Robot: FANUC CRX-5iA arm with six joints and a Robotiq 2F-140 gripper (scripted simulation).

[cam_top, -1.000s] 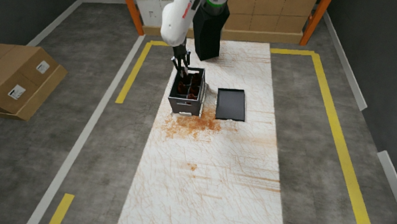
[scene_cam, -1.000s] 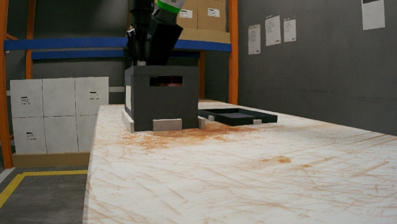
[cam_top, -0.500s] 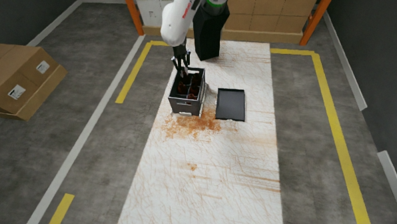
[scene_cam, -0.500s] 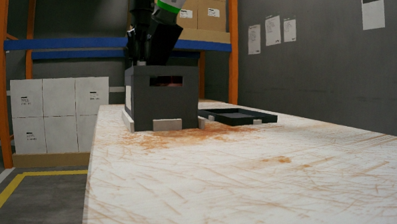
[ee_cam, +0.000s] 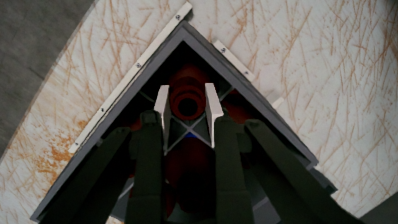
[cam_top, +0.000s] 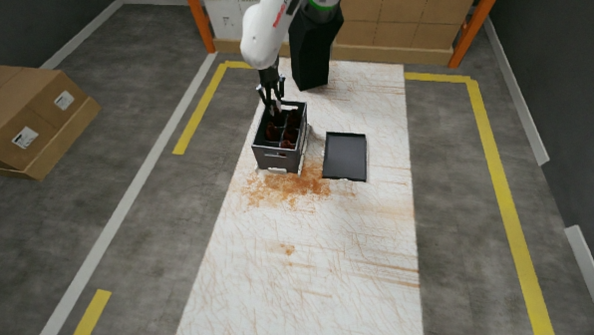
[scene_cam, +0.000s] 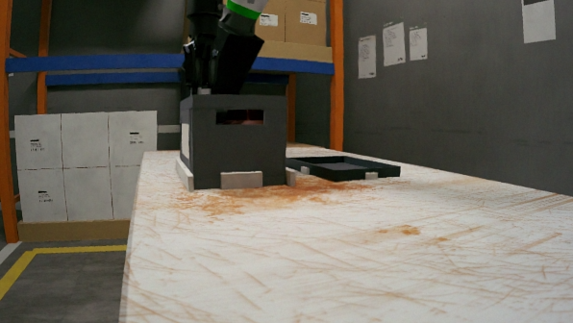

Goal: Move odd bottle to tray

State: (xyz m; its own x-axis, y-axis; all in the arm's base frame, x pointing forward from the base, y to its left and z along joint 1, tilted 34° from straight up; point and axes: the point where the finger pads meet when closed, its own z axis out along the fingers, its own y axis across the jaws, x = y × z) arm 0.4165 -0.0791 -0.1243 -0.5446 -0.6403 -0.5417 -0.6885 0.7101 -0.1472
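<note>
The grey crate lies 8 cm ahead of my hand, 5 cm to the left of it and 9 cm below it. The rest, counted from my hand: dark tray: 7 cm ahead, 34 cm to the left, 16 cm below.
</note>
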